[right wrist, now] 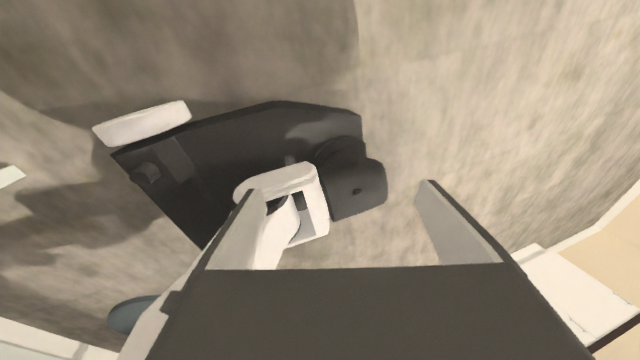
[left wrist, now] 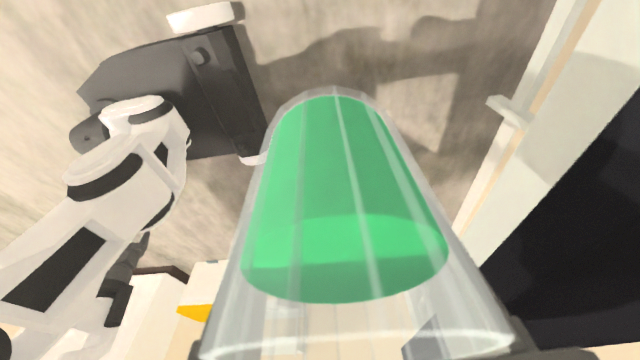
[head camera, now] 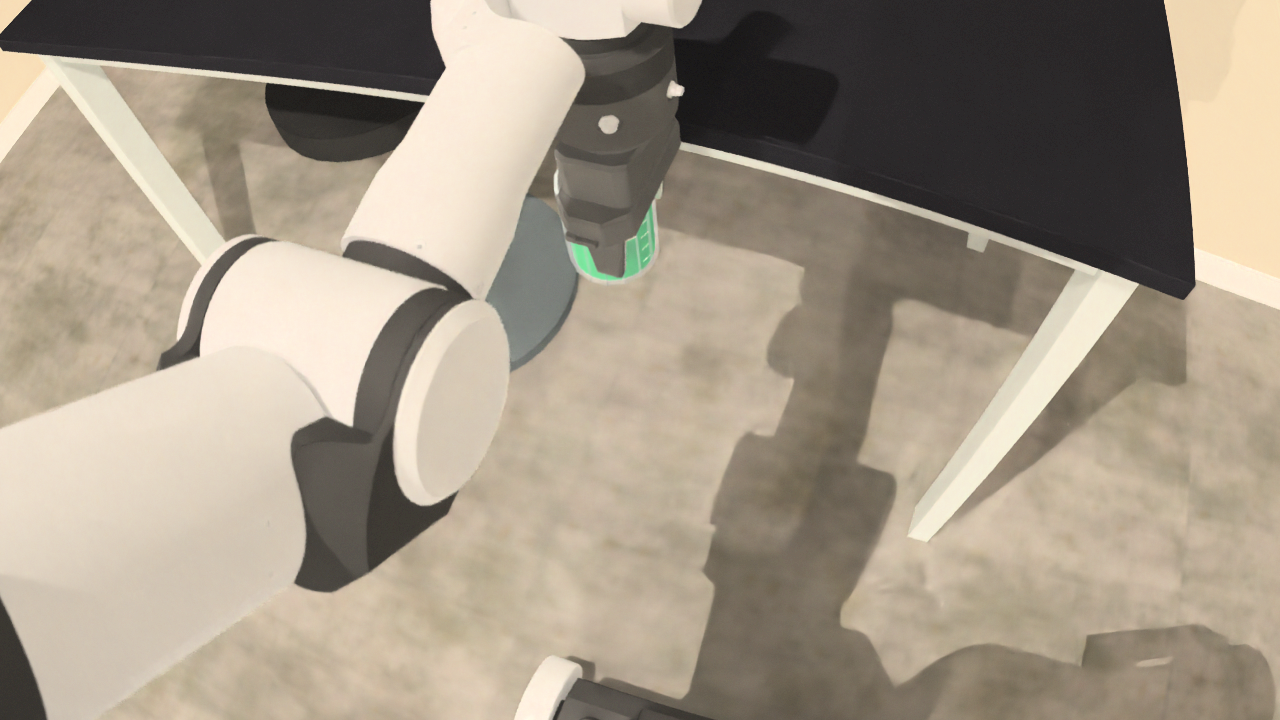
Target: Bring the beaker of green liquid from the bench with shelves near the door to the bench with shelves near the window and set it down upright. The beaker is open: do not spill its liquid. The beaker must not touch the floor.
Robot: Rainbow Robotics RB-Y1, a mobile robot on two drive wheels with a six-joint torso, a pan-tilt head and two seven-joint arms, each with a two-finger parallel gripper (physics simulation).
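The clear beaker (head camera: 646, 243) (left wrist: 345, 200) holds green liquid and looks close to upright, with its liquid well below the rim. My left gripper (head camera: 613, 255) is shut on it, in front of the front edge of the black-topped bench (head camera: 984, 116) (left wrist: 565, 240). In the head view the beaker shows just off the bench's front edge, over the floor. The bench's shelves do not show in the head view. My right gripper (right wrist: 338, 195) is open and empty, above my mobile base.
A stool (head camera: 537, 286) (right wrist: 131, 312) with a blue-grey round foot and a dark seat (head camera: 344, 129) stands partly under the bench, left of the beaker. A white bench leg (head camera: 1020, 411) stands at the right. My mobile base (left wrist: 175, 85) (right wrist: 240, 135) is below.
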